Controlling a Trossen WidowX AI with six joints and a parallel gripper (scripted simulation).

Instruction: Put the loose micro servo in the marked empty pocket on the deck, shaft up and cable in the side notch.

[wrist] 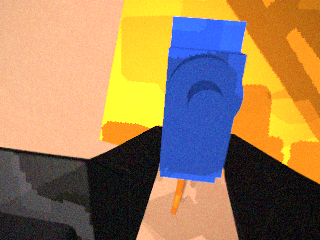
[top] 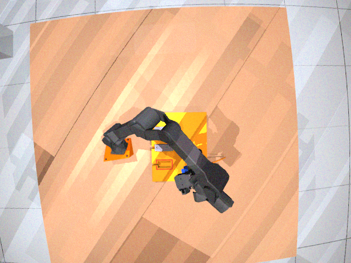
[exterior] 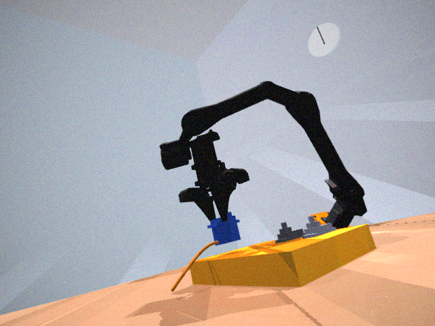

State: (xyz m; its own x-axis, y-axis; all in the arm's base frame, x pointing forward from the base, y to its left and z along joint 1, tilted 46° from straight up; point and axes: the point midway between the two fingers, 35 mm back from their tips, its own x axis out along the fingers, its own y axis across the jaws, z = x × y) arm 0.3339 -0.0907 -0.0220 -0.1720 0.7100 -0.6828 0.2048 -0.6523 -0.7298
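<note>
Right now my gripper tip is 20 mm past the yellow deck, 90 mm to the right of it and 90 mm above it.
</note>
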